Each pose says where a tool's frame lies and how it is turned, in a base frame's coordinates. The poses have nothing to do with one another.
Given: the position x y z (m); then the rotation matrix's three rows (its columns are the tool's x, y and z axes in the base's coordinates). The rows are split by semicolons.
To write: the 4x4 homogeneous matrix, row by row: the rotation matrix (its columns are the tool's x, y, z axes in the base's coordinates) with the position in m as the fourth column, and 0 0 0 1 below. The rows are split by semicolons. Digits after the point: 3 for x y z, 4 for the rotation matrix.
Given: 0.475 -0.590 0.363; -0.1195 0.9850 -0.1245; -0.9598 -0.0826 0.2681; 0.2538 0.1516 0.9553
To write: -0.1195 0.9850 -0.1245 0.475; -0.9598 -0.0826 0.2681 -0.590; 0.2538 0.1516 0.9553 0.363; 0 0 0 1
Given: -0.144 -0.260 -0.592; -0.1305 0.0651 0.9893; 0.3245 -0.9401 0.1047; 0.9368 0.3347 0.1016
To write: -0.1305 0.0651 0.9893 -0.144; 0.3245 -0.9401 0.1047 -0.260; 0.9368 0.3347 0.1016 -0.592; 0 0 0 1
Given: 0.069 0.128 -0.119; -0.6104 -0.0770 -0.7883; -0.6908 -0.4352 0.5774; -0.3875 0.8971 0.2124
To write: -0.6104 -0.0770 -0.7883 0.069; -0.6908 -0.4352 0.5774 0.128; -0.3875 0.8971 0.2124 -0.119; 0 0 0 1
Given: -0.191 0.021 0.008; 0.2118 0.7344 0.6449; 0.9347 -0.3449 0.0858; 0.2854 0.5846 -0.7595
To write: 0.2118 0.7344 0.6449 -0.191; 0.9347 -0.3449 0.0858 0.021; 0.2854 0.5846 -0.7595 0.008; 0 0 0 1
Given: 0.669 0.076 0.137; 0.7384 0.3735 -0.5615; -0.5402 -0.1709 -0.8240; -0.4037 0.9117 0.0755
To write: 0.7384 0.3735 -0.5615 0.669; -0.5402 -0.1709 -0.8240 0.076; -0.4037 0.9117 0.0755 0.137; 0 0 0 1
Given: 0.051 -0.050 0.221; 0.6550 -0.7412 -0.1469; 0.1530 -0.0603 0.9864; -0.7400 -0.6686 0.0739
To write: 0.6550 -0.7412 -0.1469 0.051; 0.1530 -0.0603 0.9864 -0.050; -0.7400 -0.6686 0.0739 0.221; 0 0 0 1
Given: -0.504 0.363 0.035; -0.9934 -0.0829 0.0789; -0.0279 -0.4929 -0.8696; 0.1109 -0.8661 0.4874
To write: -0.9934 -0.0829 0.0789 -0.504; -0.0279 -0.4929 -0.8696 0.363; 0.1109 -0.8661 0.4874 0.035; 0 0 0 1
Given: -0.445 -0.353 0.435; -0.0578 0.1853 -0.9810; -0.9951 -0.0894 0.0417; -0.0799 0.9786 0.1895
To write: -0.0578 0.1853 -0.9810 -0.445; -0.9951 -0.0894 0.0417 -0.353; -0.0799 0.9786 0.1895 0.435; 0 0 0 1
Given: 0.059 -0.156 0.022; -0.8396 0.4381 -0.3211; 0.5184 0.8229 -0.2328; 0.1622 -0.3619 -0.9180
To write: -0.8396 0.4381 -0.3211 0.059; 0.5184 0.8229 -0.2328 -0.156; 0.1622 -0.3619 -0.9180 0.022; 0 0 0 1
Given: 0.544 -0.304 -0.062; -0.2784 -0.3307 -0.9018; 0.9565 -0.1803 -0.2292; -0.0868 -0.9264 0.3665
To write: -0.2784 -0.3307 -0.9018 0.544; 0.9565 -0.1803 -0.2292 -0.304; -0.0868 -0.9264 0.3665 -0.062; 0 0 0 1
